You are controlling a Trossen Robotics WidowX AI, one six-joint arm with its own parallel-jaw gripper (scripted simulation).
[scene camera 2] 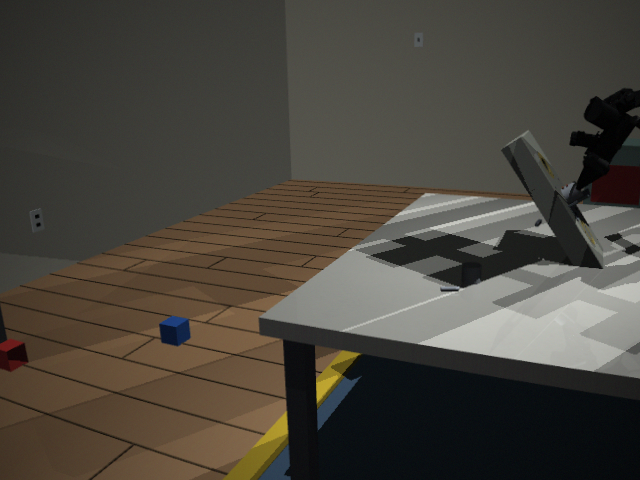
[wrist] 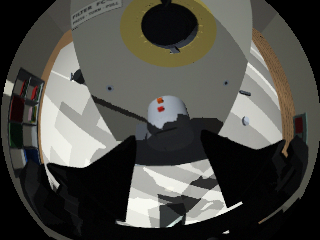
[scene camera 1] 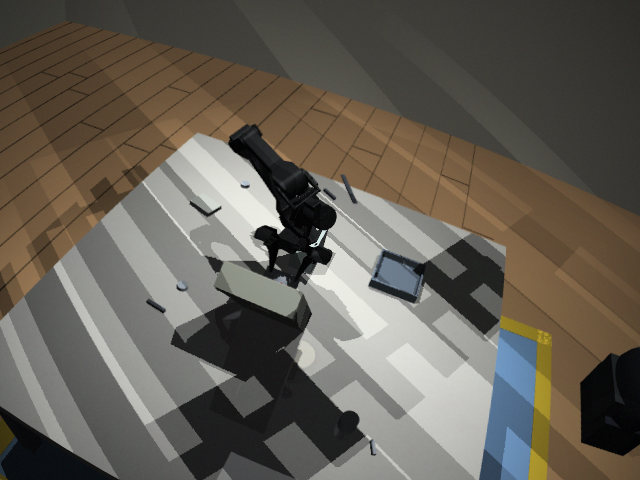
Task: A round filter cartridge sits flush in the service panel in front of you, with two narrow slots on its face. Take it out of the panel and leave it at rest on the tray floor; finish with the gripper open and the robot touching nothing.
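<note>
My gripper [scene camera 1: 282, 276] is open with nothing in it, so it holds nothing. You'd also find the gripper [scene camera 2: 577, 187] in that view, and the wrist view shows the gripper [wrist: 169, 137] too. There's a grey service panel [scene camera 2: 525, 155] here, and scene camera 1 shows that panel [scene camera 1: 274, 300] as well. I can see a round filter cartridge [wrist: 169, 128] too.
</note>
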